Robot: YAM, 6 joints.
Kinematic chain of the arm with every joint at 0, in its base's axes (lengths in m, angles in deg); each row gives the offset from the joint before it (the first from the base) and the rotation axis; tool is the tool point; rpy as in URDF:
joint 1: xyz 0 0 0.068 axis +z
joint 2: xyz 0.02 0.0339 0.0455 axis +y
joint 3: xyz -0.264 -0.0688 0 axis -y
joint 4: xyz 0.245 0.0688 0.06 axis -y
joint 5: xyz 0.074 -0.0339 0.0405 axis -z
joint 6: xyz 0.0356 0 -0.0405 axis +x
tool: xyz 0 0 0 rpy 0 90 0
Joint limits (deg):
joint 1: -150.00..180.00
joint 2: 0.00..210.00
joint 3: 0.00..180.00
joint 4: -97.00..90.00
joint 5: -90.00..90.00
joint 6: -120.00..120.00
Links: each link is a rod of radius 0.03 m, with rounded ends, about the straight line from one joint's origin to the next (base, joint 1, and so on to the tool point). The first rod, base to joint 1, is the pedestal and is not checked.
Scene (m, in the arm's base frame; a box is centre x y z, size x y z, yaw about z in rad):
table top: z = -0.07
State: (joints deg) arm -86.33 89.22 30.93 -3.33 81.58 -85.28
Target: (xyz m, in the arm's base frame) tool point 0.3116 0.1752 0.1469
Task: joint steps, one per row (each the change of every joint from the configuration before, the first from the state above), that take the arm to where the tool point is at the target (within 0.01 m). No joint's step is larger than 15 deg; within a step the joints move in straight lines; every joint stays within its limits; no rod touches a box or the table.
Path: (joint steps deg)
1: 13.46 2.07 2.77 0.86 -0.88 0.00
2: 13.46 2.07 2.78 0.86 -0.89 0.00
3: 13.47 2.06 2.77 0.86 -0.88 0.00
4: 13.46 2.07 2.77 0.85 -0.89 0.00
5: 13.46 2.07 2.78 0.86 -0.88 0.00
6: 13.46 2.07 2.77 0.86 -0.89 0.00
7: 13.47 2.06 2.77 0.86 -0.88 0.00
8: 13.46 2.07 2.78 0.86 -0.89 0.00
9: 13.46 2.07 2.77 0.86 -0.88 0.00

